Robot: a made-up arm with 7 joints. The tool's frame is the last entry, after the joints.
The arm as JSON. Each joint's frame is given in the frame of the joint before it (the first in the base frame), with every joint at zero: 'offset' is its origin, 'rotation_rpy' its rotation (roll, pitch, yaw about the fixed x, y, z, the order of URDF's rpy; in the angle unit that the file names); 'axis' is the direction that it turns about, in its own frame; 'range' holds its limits. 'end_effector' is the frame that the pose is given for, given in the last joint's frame.
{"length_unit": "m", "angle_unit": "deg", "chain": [
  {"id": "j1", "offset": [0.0, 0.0, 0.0], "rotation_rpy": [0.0, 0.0, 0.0], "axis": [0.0, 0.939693, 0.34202], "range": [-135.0, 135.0]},
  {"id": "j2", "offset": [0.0, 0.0, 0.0], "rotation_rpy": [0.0, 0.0, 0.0], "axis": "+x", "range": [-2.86, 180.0]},
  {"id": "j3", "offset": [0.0, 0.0, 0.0], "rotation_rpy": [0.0, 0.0, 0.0], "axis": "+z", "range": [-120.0, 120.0]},
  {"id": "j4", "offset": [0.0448, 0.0, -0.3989], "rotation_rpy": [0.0, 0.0, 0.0], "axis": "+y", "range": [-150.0, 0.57]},
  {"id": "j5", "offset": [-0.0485, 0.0, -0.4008], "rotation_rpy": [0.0, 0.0, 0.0], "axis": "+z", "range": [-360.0, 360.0]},
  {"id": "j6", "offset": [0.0, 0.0, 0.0], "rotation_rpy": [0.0, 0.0, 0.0], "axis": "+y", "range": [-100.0, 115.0]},
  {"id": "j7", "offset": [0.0, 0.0, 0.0], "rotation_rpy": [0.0, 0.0, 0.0], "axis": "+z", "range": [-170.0, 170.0]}
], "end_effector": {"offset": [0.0, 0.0, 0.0], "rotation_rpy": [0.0, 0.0, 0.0]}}
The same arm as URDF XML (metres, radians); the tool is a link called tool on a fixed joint. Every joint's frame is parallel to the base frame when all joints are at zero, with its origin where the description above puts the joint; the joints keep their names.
<robot name="arm">
<joint name="tool_joint" type="fixed"><parent link="link7"/><child link="tool"/><origin xyz="0 0 0" rpy="0 0 0"/></joint>
<joint name="j7" type="revolute"><parent link="link6"/><child link="link7"/><origin xyz="0 0 0" rpy="0 0 0"/><axis xyz="0 0 1"/><limit lower="-2.9671" upper="2.9671"/></joint>
<joint name="j6" type="revolute"><parent link="link5"/><child link="link6"/><origin xyz="0 0 0" rpy="0 0 0"/><axis xyz="0 1 0"/><limit lower="-1.7453" upper="2.0071"/></joint>
<joint name="j5" type="revolute"><parent link="link4"/><child link="link5"/><origin xyz="-0.0485 0 -0.4008" rpy="0 0 0"/><axis xyz="0 0 1"/><limit lower="-6.2832" upper="6.2832"/></joint>
<joint name="j4" type="revolute"><parent link="link3"/><child link="link4"/><origin xyz="0.0448 0 -0.3989" rpy="0 0 0"/><axis xyz="0 1 0"/><limit lower="-2.618" upper="0.0099"/></joint>
<joint name="j3" type="revolute"><parent link="link2"/><child link="link3"/><origin xyz="0 0 0" rpy="0 0 0"/><axis xyz="0 0 1"/><limit lower="-2.0944" upper="2.0944"/></joint>
<joint name="j2" type="revolute"><parent link="link1"/><child link="link2"/><origin xyz="0 0 0" rpy="0 0 0"/><axis xyz="1 0 0"/><limit lower="-0.0499" upper="3.1416"/></joint>
<joint name="j1" type="revolute"><parent link="base"/><child link="link1"/><origin xyz="0 0 0" rpy="0 0 0"/><axis xyz="0 0.9397 0.342"/><limit lower="-2.3562" upper="2.3562"/></joint>
<link name="base"/>
<link name="link1"/>
<link name="link2"/>
<link name="link3"/>
<link name="link4"/>
<link name="link5"/>
<link name="link6"/>
<link name="link7"/>
<link name="tool"/>
</robot>

